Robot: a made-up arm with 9 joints. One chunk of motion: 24 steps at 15 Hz.
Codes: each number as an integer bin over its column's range. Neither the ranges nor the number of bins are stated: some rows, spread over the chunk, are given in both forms.
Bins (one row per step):
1: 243 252 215 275 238 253 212 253 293
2: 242 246 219 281 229 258 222 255 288
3: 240 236 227 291 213 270 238 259 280
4: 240 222 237 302 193 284 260 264 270
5: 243 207 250 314 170 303 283 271 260
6: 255 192 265 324 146 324 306 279 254
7: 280 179 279 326 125 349 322 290 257
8: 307 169 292 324 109 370 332 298 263
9: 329 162 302 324 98 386 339 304 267
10: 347 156 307 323 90 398 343 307 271
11: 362 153 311 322 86 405 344 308 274
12: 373 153 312 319 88 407 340 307 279
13: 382 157 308 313 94 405 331 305 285
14: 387 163 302 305 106 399 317 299 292
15: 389 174 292 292 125 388 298 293 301
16: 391 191 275 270 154 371 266 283 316
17: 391 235 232 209 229 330 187 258 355
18: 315 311 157 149 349 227 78 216 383
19: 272 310 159 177 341 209 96 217 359
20: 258 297 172 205 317 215 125 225 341
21: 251 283 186 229 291 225 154 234 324
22: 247 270 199 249 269 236 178 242 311
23: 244 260 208 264 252 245 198 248 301
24: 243 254 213 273 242 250 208 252 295
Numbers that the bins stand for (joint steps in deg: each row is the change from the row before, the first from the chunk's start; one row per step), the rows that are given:
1: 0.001 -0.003 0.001 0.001 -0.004 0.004 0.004 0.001 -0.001
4: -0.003 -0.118 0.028 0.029 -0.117 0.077 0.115 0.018 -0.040
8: 0.074 -0.322 0.094 0.052 -0.327 0.279 0.283 0.071 -0.052
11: 0.138 -0.383 0.117 0.050 -0.385 0.361 0.311 0.086 -0.034
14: 0.167 -0.345 0.106 0.032 -0.334 0.347 0.248 0.072 -0.003
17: 0.171 -0.069 0.021 -0.069 -0.026 0.185 -0.055 0.009 0.104
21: 0.010 0.115 -0.034 -0.048 0.129 -0.062 -0.131 -0.028 0.052
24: 0.001 0.004 -0.002 -0.002 0.006 -0.003 -0.006 0.000 0.002
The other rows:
2: -0.001 -0.026 0.006 0.007 -0.026 0.016 0.027 0.004 -0.010
3: -0.003 -0.065 0.015 0.018 -0.066 0.044 0.064 0.010 -0.023
5: 0.001 -0.176 0.043 0.042 -0.174 0.122 0.169 0.029 -0.057
6: 0.014 -0.234 0.062 0.052 -0.234 0.171 0.223 0.041 -0.068
7: 0.043 -0.283 0.079 0.055 -0.287 0.230 0.260 0.058 -0.062
9: 0.100 -0.349 0.106 0.052 -0.355 0.316 0.299 0.080 -0.045
10: 0.121 -0.372 0.112 0.051 -0.375 0.345 0.309 0.085 -0.039
12: 0.151 -0.383 0.119 0.047 -0.380 0.366 0.302 0.085 -0.025
13: 0.161 -0.368 0.114 0.041 -0.365 0.361 0.281 0.082 -0.015
15: 0.169 -0.303 0.094 0.019 -0.287 0.321 0.204 0.063 0.012
16: 0.171 -0.237 0.074 -0.005 -0.214 0.281 0.129 0.048 0.038
18: 0.084 0.223 -0.070 -0.133 0.274 -0.057 -0.308 -0.056 0.152
19: 0.034 0.219 -0.067 -0.103 0.254 -0.099 -0.266 -0.055 0.111
20: 0.018 0.169 -0.051 -0.073 0.194 -0.085 -0.199 -0.042 0.081
22: 0.005 0.066 -0.019 -0.027 0.074 -0.036 -0.075 -0.016 0.029
23: 0.002 0.027 -0.008 -0.011 0.031 -0.015 -0.029 -0.007 0.012

